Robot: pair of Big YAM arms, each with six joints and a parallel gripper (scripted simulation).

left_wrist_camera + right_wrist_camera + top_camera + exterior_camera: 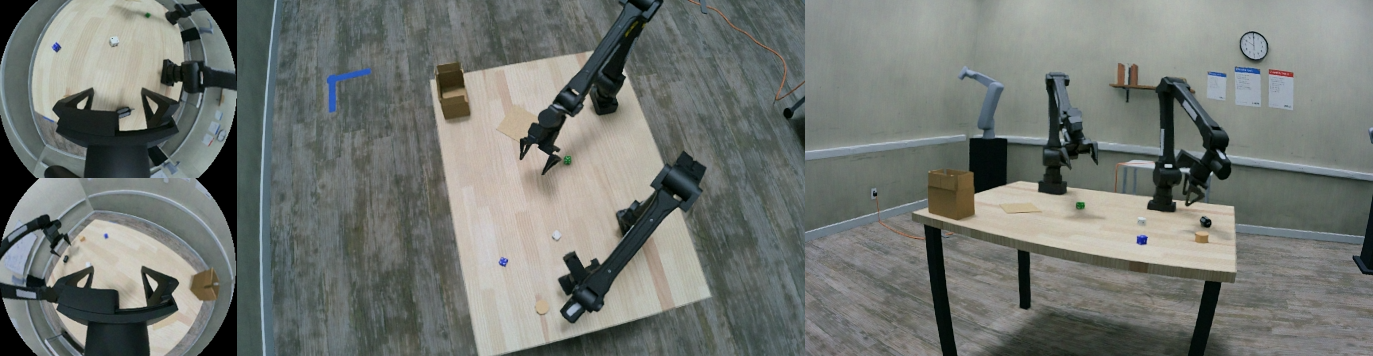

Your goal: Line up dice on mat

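Note:
Right now my left hand is 24 cm short of the blue die, 10 cm above it and 7 cm to the left of it. Also, from my left hand: dark object (9 cm below, 8 cm behind, 7 cm to the left); white die (14 cm to the right, 10 cm below, 4 cm ahead); round wooden disc (13 cm ahead, 10 cm to the left, 9 cm below).

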